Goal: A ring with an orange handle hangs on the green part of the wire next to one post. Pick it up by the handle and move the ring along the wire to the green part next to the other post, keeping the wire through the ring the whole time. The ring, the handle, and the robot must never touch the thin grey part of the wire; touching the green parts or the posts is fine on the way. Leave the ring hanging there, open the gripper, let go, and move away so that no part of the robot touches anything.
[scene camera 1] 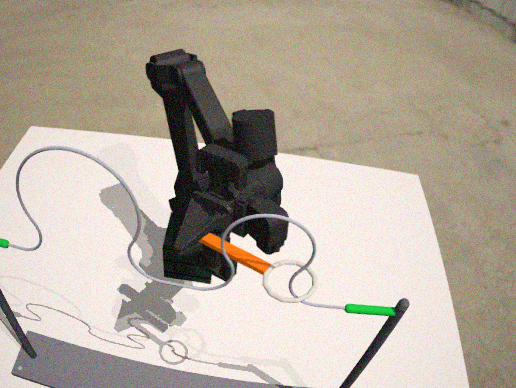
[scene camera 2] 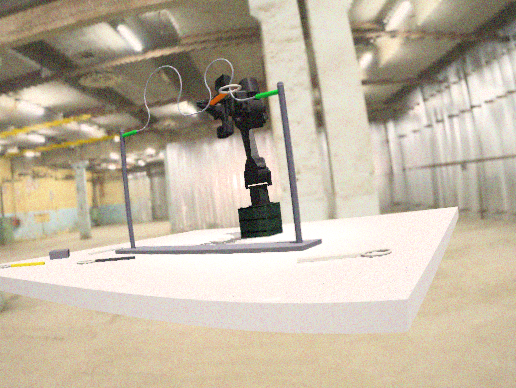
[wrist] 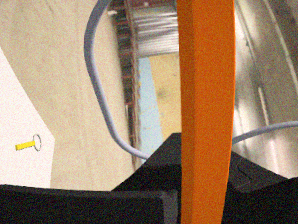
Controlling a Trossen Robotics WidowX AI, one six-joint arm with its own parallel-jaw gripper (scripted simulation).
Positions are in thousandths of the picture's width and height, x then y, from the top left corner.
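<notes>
My gripper (scene camera 1: 342, 648) is in view. Scene camera 2 shows my gripper (scene camera 2: 383, 267) too, as does the wrist view, with the gripper (wrist: 619, 636).
</notes>
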